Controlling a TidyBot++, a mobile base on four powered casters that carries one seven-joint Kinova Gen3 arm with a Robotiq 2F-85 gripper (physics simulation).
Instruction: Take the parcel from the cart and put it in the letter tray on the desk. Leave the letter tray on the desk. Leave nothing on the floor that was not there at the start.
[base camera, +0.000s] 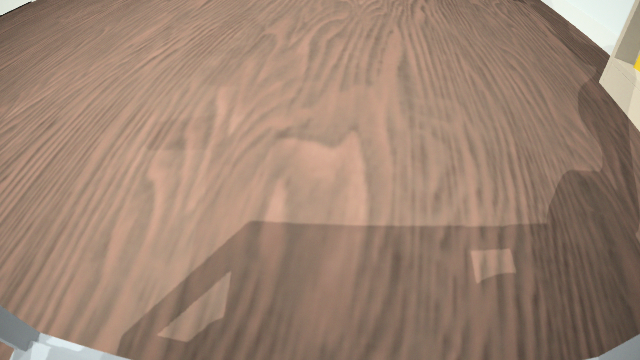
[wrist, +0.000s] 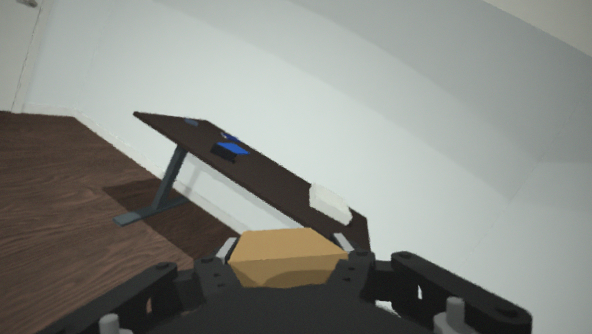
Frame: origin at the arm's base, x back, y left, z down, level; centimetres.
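Seen in the pictures: gripper, between the fingertips: (wrist: 285, 250).
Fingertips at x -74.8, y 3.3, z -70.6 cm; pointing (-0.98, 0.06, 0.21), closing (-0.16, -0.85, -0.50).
Pixels of each thing's top centre, then the offset from my fingertips to it. "pt": a spot on its surface instead. Level surfaces: height alone.
- parcel, centre of its top: (wrist: 329, 219) dy -0.9, dx +1.9, dz -3.9 cm
- desk, height of its surface: dz +38.3 cm
- white tray-like object, centre of its top: (wrist: 331, 197) dy -25.3, dx -148.9, dz +32.0 cm
- black item, centre of its top: (wrist: 226, 149) dy +44.8, dx -128.7, dz +32.9 cm
- small dark blue item, centre of its top: (wrist: 231, 137) dy +60.4, dx -180.2, dz +37.1 cm
- greyish flat item, centre of its top: (wrist: 191, 120) dy +85.9, dx -160.3, dz +36.5 cm
- desk leg, a spot on its surface: (wrist: 170, 177) pt dy +79.4, dx -152.5, dz +78.8 cm
- wooden floor, height of its surface: dz +110.3 cm
My gripper (wrist: 285, 250) is shut on the parcel (wrist: 290, 245), a tan box held between the two fingertips in the wrist view. The desk (wrist: 270, 186) stands some way beyond the gripper against the wall, tilted in this view, with a dark top and grey legs. A white tray-like object (wrist: 329, 204), which looks like the letter tray, lies near the right end of the desk. The gripper and parcel do not show in the base camera view. The cart cannot be made out for certain.
On the desk are a blue item (wrist: 232, 148), a black item (wrist: 223, 152), a small dark blue item (wrist: 230, 136) and a greyish flat item (wrist: 191, 122). A desk leg (wrist: 170, 177) stands on the wooden floor (base camera: 320, 175). A beige object (base camera: 620, 87) with a yellow part stands at the base view's right edge.
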